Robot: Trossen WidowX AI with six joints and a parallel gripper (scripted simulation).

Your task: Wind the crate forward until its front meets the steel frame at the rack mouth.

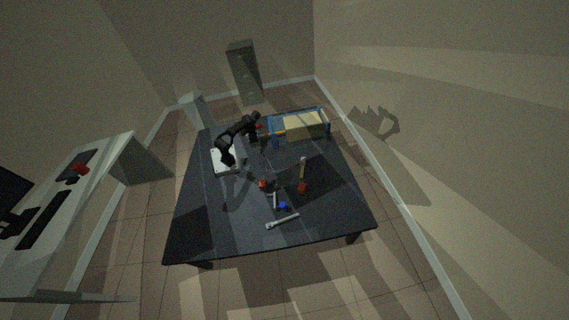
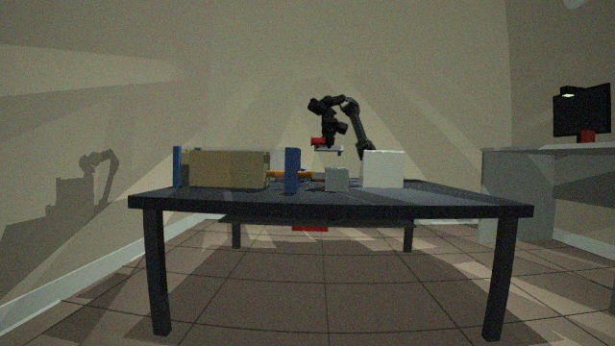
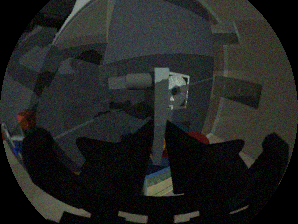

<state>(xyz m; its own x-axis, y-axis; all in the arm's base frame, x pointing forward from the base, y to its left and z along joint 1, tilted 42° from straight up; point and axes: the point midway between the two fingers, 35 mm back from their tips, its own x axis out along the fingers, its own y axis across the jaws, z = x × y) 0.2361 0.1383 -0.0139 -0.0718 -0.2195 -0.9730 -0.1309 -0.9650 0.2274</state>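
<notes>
Right now my gripper tip is 60 mm short of the red knob, 30 mm to the right of it and 20 mm below it. The rest, counted from my gripper tip: crank arm (20 mm ahead, 10 mm above); then grey winch (30 mm behind, 90 mm to the left, 130 mm below); then blue frame (140 mm ahead, 70 mm to the left, 60 mm below).
</notes>
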